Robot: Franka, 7 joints.
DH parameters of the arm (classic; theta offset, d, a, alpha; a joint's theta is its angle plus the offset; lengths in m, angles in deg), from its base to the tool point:
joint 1: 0 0.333 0 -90
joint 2: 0 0 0 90
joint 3: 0 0.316 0.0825 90
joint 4: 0 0 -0.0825 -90
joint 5: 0 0.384 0 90
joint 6: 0 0 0.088 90
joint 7: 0 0.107 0 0
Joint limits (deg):
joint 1: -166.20..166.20
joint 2: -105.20..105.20
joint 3: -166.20..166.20
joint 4: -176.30..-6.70
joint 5: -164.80..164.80
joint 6: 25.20..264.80
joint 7: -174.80..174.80
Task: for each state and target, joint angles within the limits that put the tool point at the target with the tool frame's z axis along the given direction. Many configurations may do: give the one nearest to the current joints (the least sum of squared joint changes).
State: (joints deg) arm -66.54 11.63 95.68 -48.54 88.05 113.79 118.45
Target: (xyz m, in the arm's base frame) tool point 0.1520 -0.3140 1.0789 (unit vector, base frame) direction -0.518 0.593 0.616
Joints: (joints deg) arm -84.65 34.10 110.06 -21.44 100.36 95.34 118.45
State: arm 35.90 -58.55 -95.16 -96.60 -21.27 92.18 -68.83
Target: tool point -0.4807 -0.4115 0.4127 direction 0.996 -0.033 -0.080
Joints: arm -9.33 -80.94 -89.70 -68.77 5.05 61.46 -68.83
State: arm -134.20 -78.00 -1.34 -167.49 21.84 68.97 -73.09
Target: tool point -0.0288 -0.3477 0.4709 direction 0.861 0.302 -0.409
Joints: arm -121.93 -23.73 9.35 -137.97 49.80 65.69 -73.09
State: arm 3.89 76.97 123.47 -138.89 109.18 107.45 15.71
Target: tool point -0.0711 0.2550 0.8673 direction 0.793 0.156 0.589
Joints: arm 46.91 80.22 146.67 -122.94 136.93 72.86 15.71
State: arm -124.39 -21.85 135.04 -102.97 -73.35 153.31 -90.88
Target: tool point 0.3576 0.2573 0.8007 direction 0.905 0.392 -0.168
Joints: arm -113.99 29.13 155.42 -110.83 -63.27 155.02 -90.88
